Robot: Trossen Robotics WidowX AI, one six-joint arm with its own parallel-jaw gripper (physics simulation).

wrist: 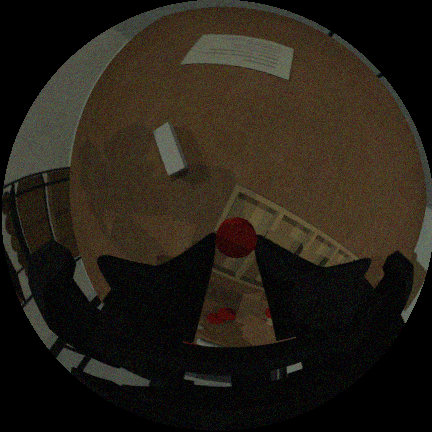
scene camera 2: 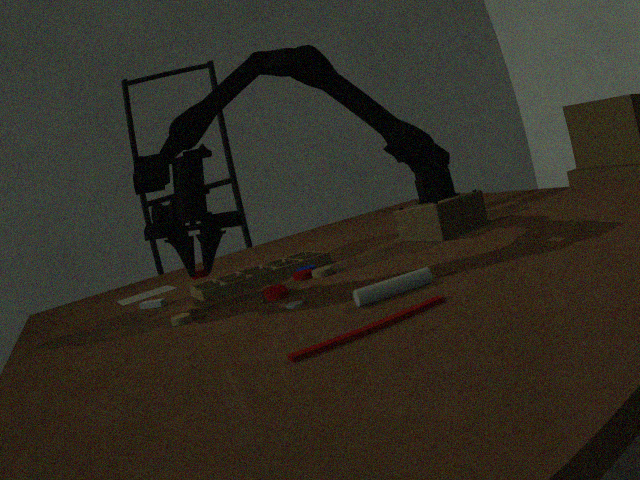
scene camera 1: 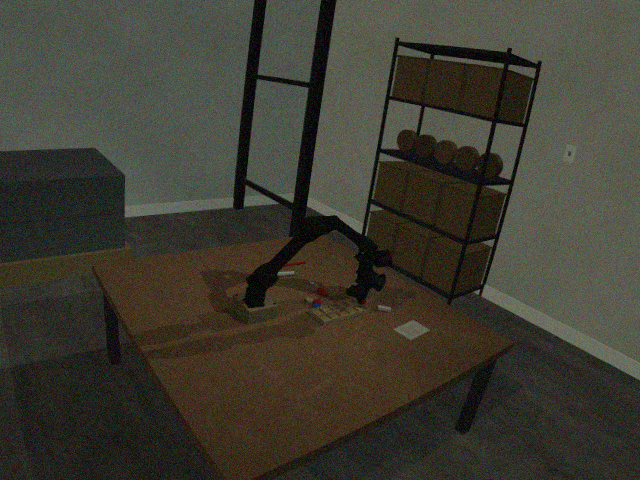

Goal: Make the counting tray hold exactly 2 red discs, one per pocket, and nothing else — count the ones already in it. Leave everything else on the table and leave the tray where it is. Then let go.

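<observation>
My gripper (scene camera 1: pixel 362 299) (scene camera 2: pixel 200 272) (wrist: pixel 234 238) is shut on a red disc (scene camera 2: pixel 198 274) (wrist: pixel 236 242) and holds it low over the end of the tan counting tray (scene camera 1: pixel 330 319) (scene camera 2: pixel 198 293) (wrist: pixel 259 200). Whether the disc touches the tray is unclear. The pockets that show in the wrist view hold no disc that I can make out; the fingers hide others. Two red discs (scene camera 2: pixel 276 292) (wrist: pixel 227 314) lie close together on the table beside the tray. Another red disc (scene camera 1: pixel 316 301) (scene camera 2: pixel 302 274) lies by a blue disc (scene camera 1: pixel 316 305) (scene camera 2: pixel 306 268) next to the tray.
A white block (scene camera 1: pixel 384 308) (scene camera 2: pixel 151 304) (wrist: pixel 170 150) and a paper sheet (scene camera 1: pixel 411 329) (wrist: pixel 240 52) lie past the tray's end. Pale discs (scene camera 2: pixel 180 319) (scene camera 2: pixel 323 270), a small white piece (scene camera 2: pixel 293 304), a white cylinder (scene camera 2: pixel 392 286) and a red rod (scene camera 2: pixel 367 329) lie on the table.
</observation>
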